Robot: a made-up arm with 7 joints. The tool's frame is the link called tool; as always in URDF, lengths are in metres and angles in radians. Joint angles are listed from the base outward. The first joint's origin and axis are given. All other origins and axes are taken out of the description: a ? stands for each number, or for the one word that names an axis. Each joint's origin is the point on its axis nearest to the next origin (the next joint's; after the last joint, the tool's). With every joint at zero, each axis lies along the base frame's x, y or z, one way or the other. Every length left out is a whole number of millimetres.
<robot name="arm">
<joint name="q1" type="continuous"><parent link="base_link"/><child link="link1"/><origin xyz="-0.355 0.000 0.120"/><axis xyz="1 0 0"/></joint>
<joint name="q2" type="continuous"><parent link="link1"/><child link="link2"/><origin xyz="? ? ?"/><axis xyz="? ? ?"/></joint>
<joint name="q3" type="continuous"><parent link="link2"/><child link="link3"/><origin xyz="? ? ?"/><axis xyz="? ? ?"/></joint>
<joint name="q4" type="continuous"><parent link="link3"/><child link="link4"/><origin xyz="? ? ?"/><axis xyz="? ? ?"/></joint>
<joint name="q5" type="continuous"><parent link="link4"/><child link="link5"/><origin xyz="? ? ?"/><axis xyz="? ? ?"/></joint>
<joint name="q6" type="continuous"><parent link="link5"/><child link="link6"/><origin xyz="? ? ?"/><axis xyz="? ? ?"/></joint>
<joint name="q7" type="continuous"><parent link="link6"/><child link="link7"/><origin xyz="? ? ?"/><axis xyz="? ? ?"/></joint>
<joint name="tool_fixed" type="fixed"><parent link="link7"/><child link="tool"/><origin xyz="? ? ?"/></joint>
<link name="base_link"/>
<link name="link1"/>
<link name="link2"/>
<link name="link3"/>
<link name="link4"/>
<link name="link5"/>
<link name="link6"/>
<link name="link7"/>
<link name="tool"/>
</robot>
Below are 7 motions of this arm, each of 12 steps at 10 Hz.
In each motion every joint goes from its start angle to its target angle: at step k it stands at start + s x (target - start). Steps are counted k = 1, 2, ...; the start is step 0. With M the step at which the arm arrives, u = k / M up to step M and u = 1 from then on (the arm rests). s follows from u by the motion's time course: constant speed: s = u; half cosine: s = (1 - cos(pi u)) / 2; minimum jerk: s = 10 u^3 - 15 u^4 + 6 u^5.
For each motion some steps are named. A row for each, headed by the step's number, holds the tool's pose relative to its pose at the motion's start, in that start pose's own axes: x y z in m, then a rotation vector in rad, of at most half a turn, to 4 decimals.
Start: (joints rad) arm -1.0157 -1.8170 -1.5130 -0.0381 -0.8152 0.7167 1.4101
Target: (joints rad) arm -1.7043 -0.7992 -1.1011 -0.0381 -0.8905 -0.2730 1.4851
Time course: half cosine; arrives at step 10
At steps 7, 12:
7: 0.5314 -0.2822 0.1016 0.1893 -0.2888 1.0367
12: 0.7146 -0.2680 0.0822 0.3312 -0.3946 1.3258

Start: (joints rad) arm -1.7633 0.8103 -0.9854 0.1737 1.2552 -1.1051 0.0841
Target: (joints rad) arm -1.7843 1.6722 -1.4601 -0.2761 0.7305 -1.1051 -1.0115
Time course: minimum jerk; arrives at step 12
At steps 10, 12:
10: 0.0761 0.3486 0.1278 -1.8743 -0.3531 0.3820
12: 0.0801 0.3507 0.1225 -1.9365 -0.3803 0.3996

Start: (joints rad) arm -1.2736 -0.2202 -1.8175 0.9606 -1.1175 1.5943 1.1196
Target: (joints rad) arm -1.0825 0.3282 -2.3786 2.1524 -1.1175 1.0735 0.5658
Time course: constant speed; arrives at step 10
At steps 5, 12:
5: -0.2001 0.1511 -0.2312 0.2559 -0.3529 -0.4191
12: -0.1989 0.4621 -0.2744 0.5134 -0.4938 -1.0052

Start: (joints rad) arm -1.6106 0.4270 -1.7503 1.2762 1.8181 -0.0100 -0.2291
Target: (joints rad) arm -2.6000 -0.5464 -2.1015 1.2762 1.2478 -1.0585 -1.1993
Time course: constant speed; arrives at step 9
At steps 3, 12:
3: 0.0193 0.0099 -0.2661 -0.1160 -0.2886 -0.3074
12: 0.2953 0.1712 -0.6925 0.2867 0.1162 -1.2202

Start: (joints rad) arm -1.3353 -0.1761 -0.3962 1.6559 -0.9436 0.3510 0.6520
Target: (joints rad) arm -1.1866 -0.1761 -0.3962 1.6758 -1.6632 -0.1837 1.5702
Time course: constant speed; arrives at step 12
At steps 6, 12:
6: -0.0995 0.0465 0.2226 0.0676 -0.0880 -0.2288
12: -0.1803 0.1712 0.3894 0.0968 -0.2923 -0.2747

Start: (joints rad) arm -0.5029 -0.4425 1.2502 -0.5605 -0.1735 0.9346 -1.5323
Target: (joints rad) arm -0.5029 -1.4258 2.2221 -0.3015 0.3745 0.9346 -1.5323
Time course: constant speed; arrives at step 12
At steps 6, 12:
6: -0.0685 0.0788 0.1319 0.1665 0.1271 -0.2222
12: -0.0775 0.1246 0.3183 0.3015 0.2547 -0.4645

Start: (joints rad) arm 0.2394 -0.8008 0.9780 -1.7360 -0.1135 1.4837 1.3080
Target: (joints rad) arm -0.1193 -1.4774 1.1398 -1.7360 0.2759 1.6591 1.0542
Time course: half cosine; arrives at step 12
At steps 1, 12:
1: -0.0004 -0.0033 -0.0122 0.0031 -0.0070 0.0064
12: 0.0948 0.0548 -0.6645 0.0713 -0.4933 0.2332

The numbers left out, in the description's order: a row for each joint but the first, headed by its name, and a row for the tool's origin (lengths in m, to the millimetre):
q2: xyz 0.000 0.036 -0.247, axis 0 0 1
q3: xyz 0.096 0.298 0.000, axis 0 0 1
q4: xyz -0.030 0.038 0.000, axis 0 0 -1
q5: xyz -0.097 -0.079 0.000, axis 1 0 0
q6: xyz 0.000 -0.356 -0.298, axis 0 0 1
q7: xyz -0.092 -0.091 0.000, axis 1 0 0
tool: xyz 0.000 -0.032 0.358

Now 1 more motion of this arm.
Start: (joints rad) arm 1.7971 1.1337 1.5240 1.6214 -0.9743 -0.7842 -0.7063
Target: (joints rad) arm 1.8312 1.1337 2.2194 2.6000 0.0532 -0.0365 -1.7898
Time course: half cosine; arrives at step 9
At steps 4, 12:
4: -0.1179 0.1773 -0.0491 -0.1358 0.0187 0.3762
12: -0.4055 0.3488 0.0263 -0.1304 -0.2085 0.5940

